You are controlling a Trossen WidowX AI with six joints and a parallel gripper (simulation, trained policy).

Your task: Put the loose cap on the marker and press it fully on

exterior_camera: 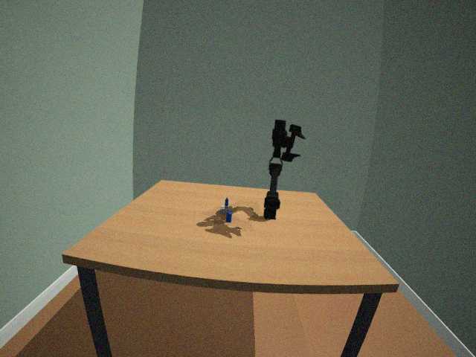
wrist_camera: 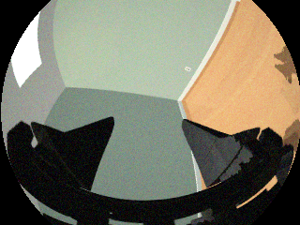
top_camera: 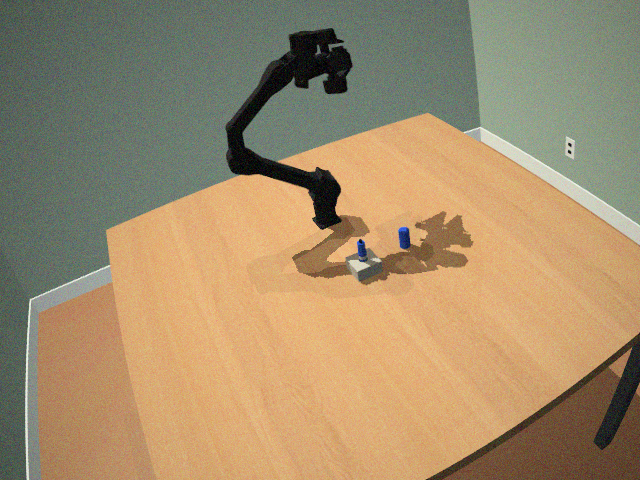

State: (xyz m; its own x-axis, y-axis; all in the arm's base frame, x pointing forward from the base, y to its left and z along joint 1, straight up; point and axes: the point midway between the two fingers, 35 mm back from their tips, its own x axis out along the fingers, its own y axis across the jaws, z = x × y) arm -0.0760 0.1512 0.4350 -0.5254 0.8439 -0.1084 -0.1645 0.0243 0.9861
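Right now the blue cap is 41 cm below my gripper tip, 33 cm ahead of it and 6 cm to the right of it. The rest, counted from my gripper tip: blue marker: 36 cm below, 35 cm ahead, 19 cm to the right.
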